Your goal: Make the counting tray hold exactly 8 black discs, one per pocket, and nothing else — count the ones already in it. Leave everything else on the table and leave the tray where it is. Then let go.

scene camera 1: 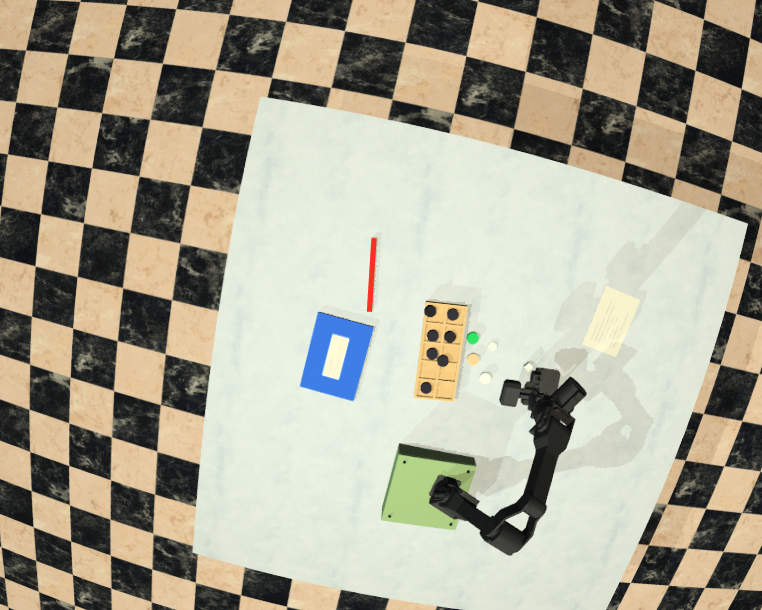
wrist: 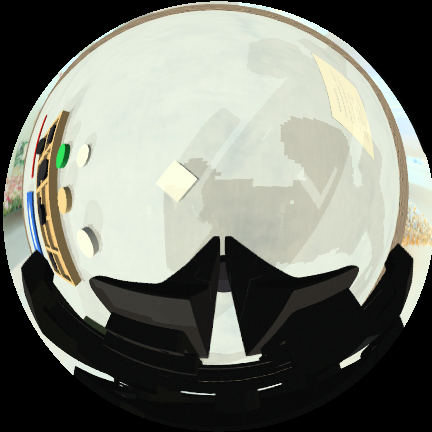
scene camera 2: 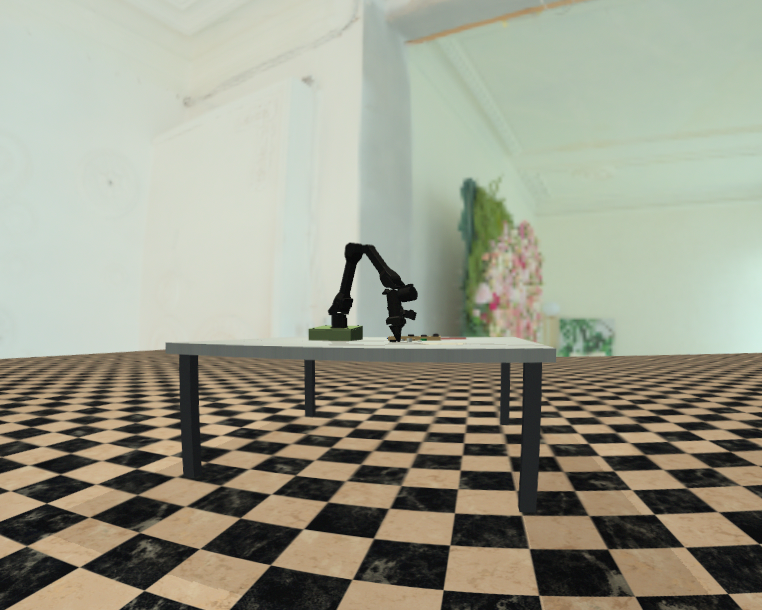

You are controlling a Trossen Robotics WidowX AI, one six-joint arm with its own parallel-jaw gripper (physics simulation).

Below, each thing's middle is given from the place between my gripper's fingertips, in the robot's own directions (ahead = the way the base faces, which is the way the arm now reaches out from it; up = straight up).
Now: hand 30 mm to the right of the small white cube (wrist: pixel 176 180), 30 mm short of it and 10 mm below it. Also, from my hand: tan counting tray (scene camera 1: pixel 443 379): 250 mm to the left, 10 mm behind, 10 mm above.
